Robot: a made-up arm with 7 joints.
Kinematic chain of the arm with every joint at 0, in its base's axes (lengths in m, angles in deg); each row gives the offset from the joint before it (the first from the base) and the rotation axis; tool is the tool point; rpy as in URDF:
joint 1: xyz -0.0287 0.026 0.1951 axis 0 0.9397 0.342
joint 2: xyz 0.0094 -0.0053 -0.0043 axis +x
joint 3: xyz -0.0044 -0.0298 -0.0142 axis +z
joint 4: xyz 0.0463 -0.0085 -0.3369 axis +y
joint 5: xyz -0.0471 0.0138 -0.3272 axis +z
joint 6: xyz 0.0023 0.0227 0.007 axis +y
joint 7: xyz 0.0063 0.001 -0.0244 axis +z
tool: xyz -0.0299 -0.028 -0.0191 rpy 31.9 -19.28 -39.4
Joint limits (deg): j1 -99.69..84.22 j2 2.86..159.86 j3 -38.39..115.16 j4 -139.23..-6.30 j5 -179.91..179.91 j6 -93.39..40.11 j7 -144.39..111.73
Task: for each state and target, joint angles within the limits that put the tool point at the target. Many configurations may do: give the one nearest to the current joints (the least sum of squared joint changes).
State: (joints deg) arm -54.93 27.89 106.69 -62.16 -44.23 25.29 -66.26
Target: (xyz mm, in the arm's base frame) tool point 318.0 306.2 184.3
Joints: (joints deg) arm -77.55 3.58 85.10 -110.10 -54.69 29.06 -70.26
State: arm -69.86 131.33 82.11 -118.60 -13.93 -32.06 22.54
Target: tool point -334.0 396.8 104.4
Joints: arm -99.53 108.43 114.84 -101.71 -13.92 -29.20 19.21
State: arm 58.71 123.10 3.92 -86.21 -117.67 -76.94 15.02
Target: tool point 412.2 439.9 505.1
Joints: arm 34.47 146.01 12.51 -52.06 -122.19 -71.54 12.43
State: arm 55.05 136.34 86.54 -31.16 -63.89 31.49 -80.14
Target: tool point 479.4 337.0 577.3
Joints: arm 67.26 155.54 83.88 -14.83 -57.24 4.20 -77.28
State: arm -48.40 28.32 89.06 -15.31 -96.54 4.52 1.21
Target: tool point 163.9 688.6 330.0
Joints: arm -59.39 79.26 80.28 -30.65 -96.68 -1.61 1.41
